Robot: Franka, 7 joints.
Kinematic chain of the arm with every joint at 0, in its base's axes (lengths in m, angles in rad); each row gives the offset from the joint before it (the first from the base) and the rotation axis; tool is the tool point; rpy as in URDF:
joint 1: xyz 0 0 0.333 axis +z
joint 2: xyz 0 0 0 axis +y
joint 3: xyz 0 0 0.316 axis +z
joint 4: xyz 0.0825 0 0 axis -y
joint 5: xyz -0.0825 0 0.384 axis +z
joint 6: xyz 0 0 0 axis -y
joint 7: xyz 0.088 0 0 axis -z
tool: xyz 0 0 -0.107 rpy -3.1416 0 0
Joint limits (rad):
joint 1: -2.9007..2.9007
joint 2: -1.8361..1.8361
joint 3: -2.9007..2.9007
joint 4: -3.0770..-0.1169
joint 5: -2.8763..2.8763
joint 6: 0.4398..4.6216
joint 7: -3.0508..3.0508
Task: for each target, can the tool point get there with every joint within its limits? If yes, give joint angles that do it. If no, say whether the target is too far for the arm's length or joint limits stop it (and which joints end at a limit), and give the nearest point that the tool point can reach.
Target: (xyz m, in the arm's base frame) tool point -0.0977 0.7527 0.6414
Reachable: yes | joints 2.2818 1.4565 -2.1109 -0.9972 -1.8502 2.5571 1.1170
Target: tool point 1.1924 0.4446 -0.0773
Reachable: no: too far | nearest point 0.7651 0.2853 0.0697 | short by 0.479 m
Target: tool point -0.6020 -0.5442 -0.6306
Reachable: no: too far | nearest point -0.4271 -0.3861 -0.2730 | short by 0.428 m
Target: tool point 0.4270 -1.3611 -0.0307
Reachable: no: too far | nearest point 0.2488 -0.7932 0.1211 | short by 0.614 m
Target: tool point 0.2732 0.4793 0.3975
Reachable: yes | joints -0.3303 1.0865 1.4281 -2.2843 2.2279 1.5502 -1.9533
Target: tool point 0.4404 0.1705 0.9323
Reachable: yes | joints 1.1251 1.0751 -2.3667 -1.4184 0.1828 3.6043 -1.1130
